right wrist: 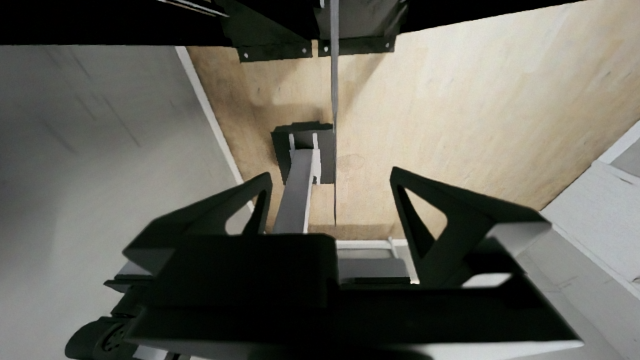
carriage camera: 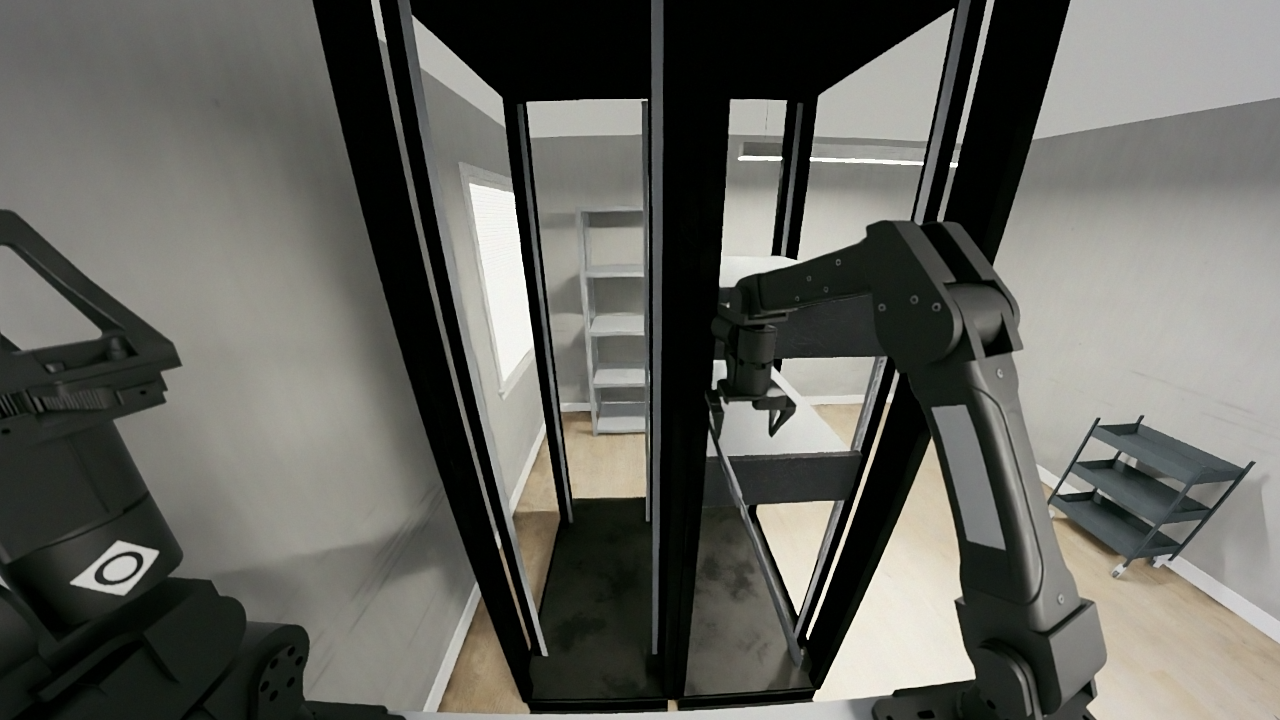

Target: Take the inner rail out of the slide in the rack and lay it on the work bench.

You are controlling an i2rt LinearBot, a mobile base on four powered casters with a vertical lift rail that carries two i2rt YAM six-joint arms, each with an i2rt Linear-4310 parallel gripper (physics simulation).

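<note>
The inner rail is a long, thin grey strip. It slopes down from beside the middle post of the black rack in the carriage view and runs edge-on from the top in the right wrist view. My right gripper is open, pointing down at the rack's right bay; in its wrist view the rail passes between the spread fingers without being clamped. Their height relative to the rail is unclear. My left gripper is open, partly cut off at the left edge, away from the rack. The work bench cannot be made out.
Two dark-fronted units sit in the right bay, the lower one below my right gripper. Rack posts stand close around my right arm. A grey shelf unit stands behind, and a dark cart is at the right. A wall lies along the left.
</note>
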